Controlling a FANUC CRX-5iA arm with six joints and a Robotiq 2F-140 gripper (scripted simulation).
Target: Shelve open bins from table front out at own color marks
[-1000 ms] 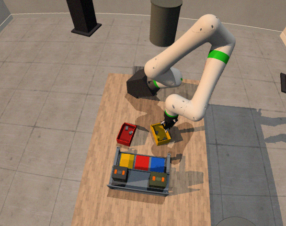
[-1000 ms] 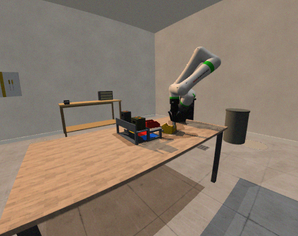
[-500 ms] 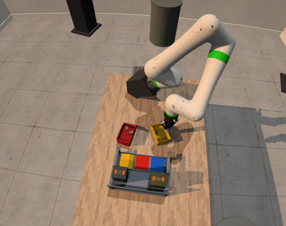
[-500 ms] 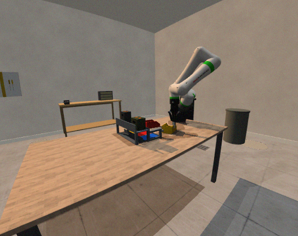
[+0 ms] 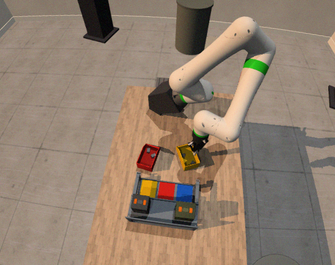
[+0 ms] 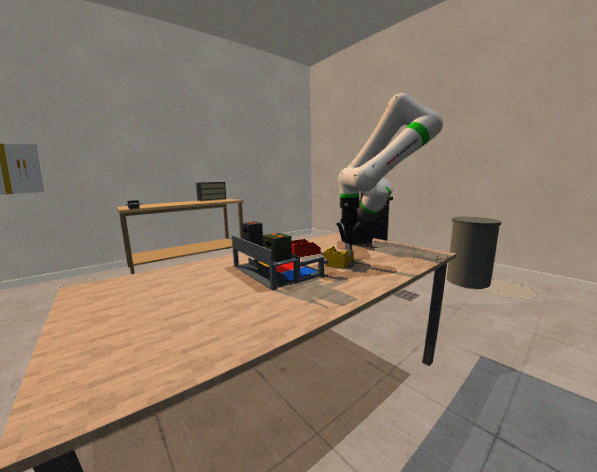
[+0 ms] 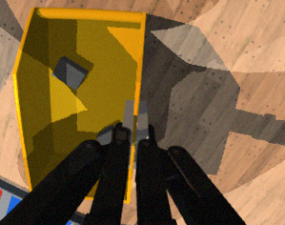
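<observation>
My hand is 40 mm to the left of the yellow bin, 40 mm above it and 30 mm short of it. The rest, counted from my hand: blue-marked place (300 mm ahead, 70 mm below, 40 mm to the left); red bin (270 mm to the right, 140 mm ahead, 40 mm below); red mark (330 mm ahead, 70 mm below, 60 mm to the right).
</observation>
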